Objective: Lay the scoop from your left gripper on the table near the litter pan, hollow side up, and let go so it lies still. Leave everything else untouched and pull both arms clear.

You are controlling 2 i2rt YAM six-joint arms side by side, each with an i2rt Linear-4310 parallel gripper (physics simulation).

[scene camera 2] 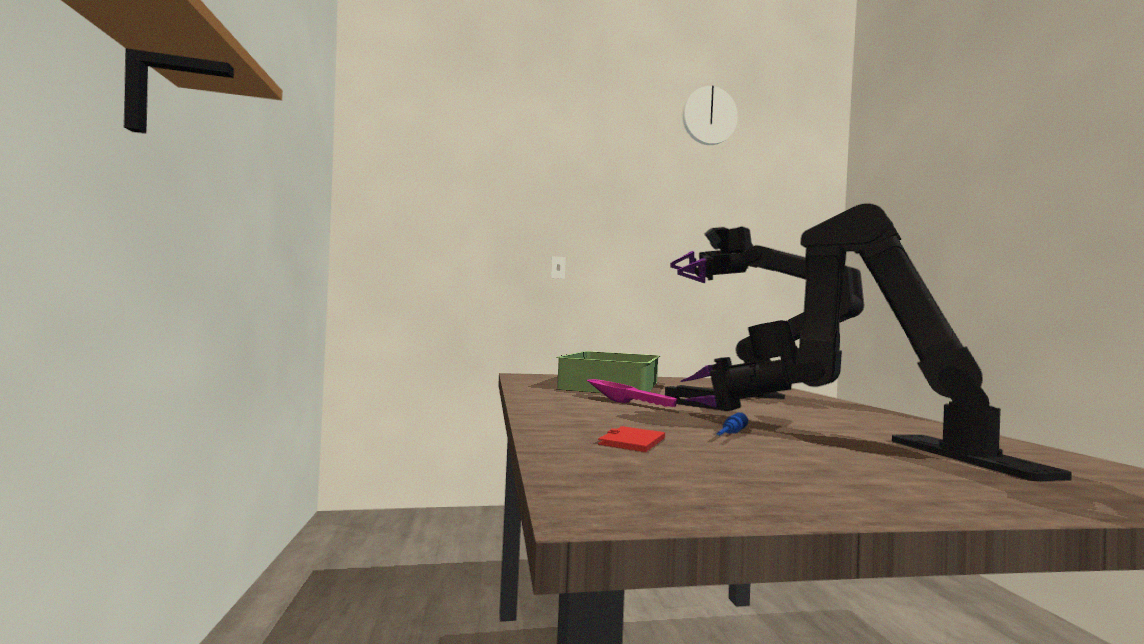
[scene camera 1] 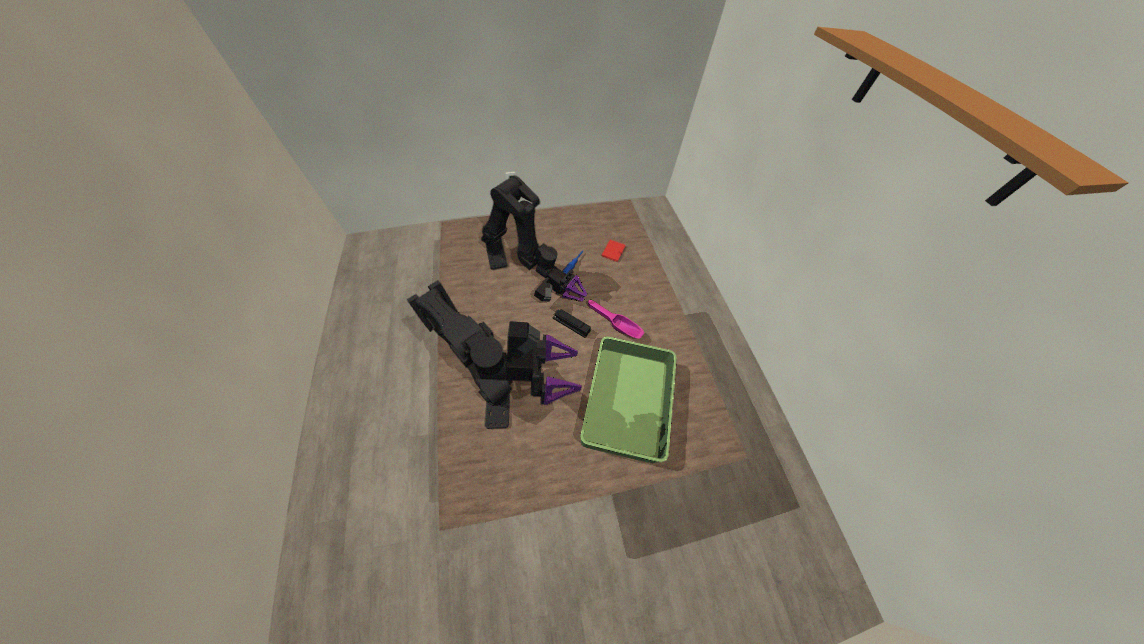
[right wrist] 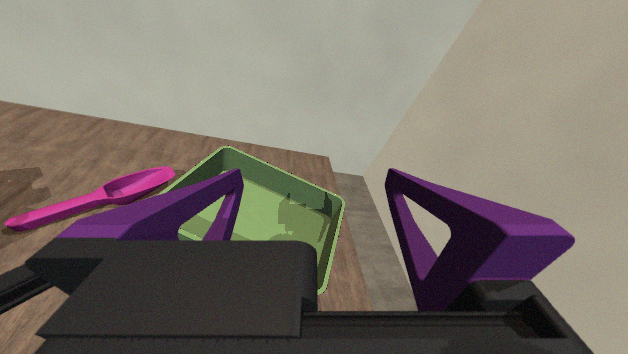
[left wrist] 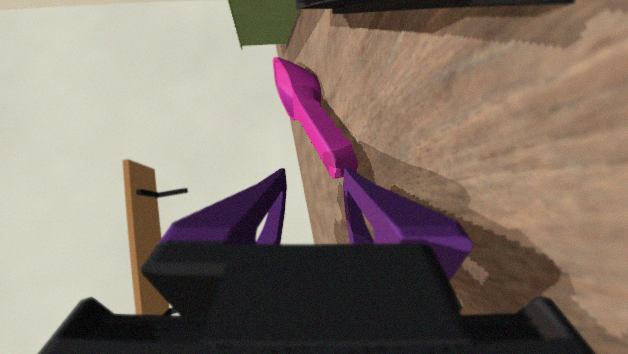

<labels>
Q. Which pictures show my right gripper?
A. Scene camera 2, scene camera 1 and the right wrist view only.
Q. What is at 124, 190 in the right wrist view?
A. A magenta scoop.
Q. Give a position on a magenta scoop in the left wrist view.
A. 299, 90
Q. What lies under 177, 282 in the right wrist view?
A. My right gripper.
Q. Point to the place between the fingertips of my left gripper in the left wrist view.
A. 314, 176
</labels>
